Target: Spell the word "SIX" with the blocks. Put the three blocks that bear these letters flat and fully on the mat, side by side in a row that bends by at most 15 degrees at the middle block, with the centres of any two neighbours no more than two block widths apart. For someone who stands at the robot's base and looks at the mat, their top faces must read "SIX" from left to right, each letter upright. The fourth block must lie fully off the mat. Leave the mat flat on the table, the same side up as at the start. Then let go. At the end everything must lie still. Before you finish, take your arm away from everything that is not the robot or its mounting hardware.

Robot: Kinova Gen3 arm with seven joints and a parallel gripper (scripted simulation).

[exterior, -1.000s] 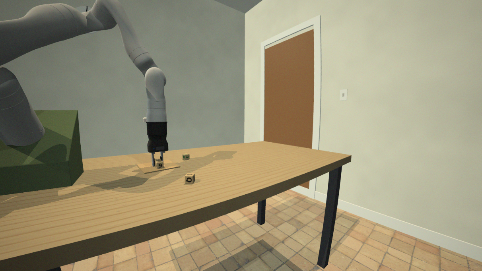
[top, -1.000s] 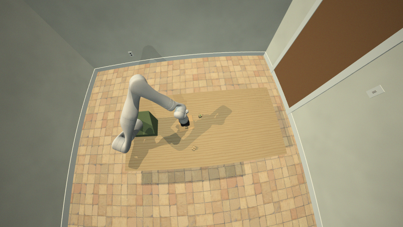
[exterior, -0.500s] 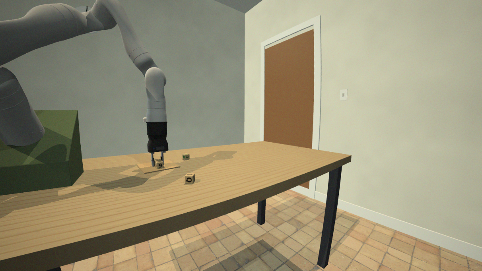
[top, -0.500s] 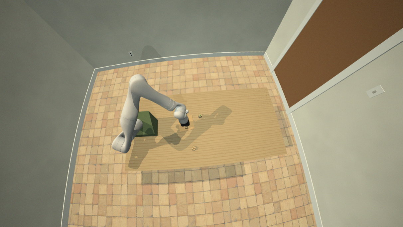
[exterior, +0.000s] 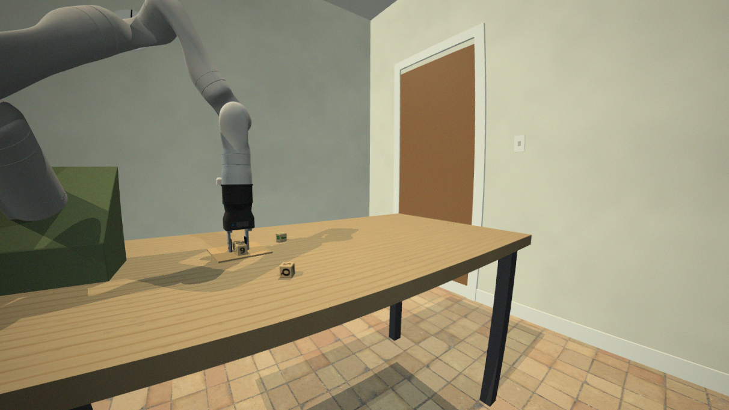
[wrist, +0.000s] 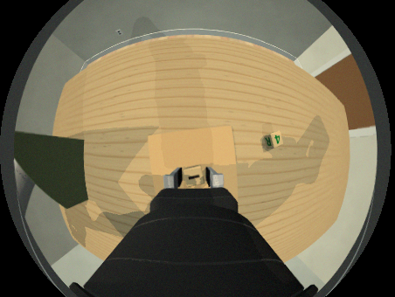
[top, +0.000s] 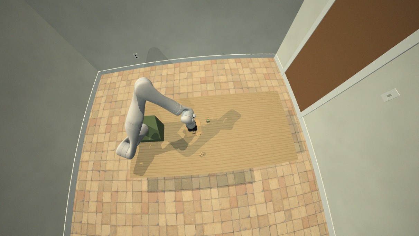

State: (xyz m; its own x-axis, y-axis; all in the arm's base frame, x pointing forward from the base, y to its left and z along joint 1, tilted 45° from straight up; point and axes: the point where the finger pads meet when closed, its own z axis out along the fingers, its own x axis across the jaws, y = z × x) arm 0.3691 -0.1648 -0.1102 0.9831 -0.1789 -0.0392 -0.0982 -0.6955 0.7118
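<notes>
The tan mat is 20 mm below my hand. The rest, counted from my hand: tan block: 20 mm ahead, 240 mm to the right, 10 mm below.
</notes>
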